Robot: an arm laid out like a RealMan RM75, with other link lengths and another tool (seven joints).
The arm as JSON. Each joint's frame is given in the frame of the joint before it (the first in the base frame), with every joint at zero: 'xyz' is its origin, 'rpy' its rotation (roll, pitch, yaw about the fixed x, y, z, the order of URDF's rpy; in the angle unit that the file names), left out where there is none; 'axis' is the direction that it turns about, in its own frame. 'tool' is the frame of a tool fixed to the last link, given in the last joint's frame.
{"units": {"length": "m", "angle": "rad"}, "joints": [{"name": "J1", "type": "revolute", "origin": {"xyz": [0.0, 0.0, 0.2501]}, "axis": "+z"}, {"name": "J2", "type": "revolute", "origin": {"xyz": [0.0, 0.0, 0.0], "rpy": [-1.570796, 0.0, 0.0]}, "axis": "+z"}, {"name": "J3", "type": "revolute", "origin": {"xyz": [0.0, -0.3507, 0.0], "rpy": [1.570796, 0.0, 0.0]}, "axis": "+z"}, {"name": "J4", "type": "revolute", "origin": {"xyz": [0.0, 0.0, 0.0], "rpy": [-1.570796, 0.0, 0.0]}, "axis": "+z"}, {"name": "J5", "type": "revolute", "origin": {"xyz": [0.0, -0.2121, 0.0], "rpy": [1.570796, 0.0, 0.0]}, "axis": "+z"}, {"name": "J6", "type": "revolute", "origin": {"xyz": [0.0, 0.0, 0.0], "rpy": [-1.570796, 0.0, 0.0]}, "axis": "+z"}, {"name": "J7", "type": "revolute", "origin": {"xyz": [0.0, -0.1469, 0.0], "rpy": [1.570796, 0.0, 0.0]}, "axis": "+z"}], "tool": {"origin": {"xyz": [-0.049, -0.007, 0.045], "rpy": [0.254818, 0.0, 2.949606]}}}
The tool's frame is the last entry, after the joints.
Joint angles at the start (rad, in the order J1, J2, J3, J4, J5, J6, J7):
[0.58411 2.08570 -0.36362 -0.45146 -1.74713 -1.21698 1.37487]
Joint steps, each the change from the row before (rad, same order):
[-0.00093 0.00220 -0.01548 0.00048 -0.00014 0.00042 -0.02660]
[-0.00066 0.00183 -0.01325 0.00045 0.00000 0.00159 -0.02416]
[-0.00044 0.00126 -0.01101 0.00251 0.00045 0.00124 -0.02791]
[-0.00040 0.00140 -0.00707 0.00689 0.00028 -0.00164 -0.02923]
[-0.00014 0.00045 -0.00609 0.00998 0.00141 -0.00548 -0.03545]
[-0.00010 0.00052 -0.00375 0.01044 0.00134 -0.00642 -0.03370]
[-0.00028 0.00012 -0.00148 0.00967 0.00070 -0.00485 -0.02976]
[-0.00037 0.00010 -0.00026 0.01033 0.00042 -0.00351 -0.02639]
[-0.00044 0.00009 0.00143 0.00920 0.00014 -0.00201 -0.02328]
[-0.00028 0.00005 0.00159 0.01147 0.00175 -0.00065 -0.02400]
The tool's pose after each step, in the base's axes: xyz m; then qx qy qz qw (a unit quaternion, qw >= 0). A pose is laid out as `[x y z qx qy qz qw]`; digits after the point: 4 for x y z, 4 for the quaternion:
[0.3286 0.4849 0.0067 -0.2391 -0.8548 -0.2725 0.3713]
[0.3261 0.4838 0.0028 -0.2292 -0.8616 -0.2714 0.3627]
[0.3239 0.4826 -0.0008 -0.2185 -0.8680 -0.2710 0.3541]
[0.3218 0.4807 -0.0049 -0.2086 -0.8734 -0.2698 0.3477]
[0.3192 0.4784 -0.0090 -0.1961 -0.8791 -0.2682 0.3417]
[0.3168 0.4759 -0.0128 -0.1844 -0.8839 -0.2667 0.3371]
[0.3152 0.4737 -0.0158 -0.1747 -0.8875 -0.2662 0.3330]
[0.3142 0.4717 -0.0187 -0.1671 -0.8903 -0.2658 0.3297]
[0.3138 0.4700 -0.0210 -0.1610 -0.8924 -0.2664 0.3267]
[0.3135 0.4684 -0.0235 -0.1558 -0.8940 -0.2673 0.3242]

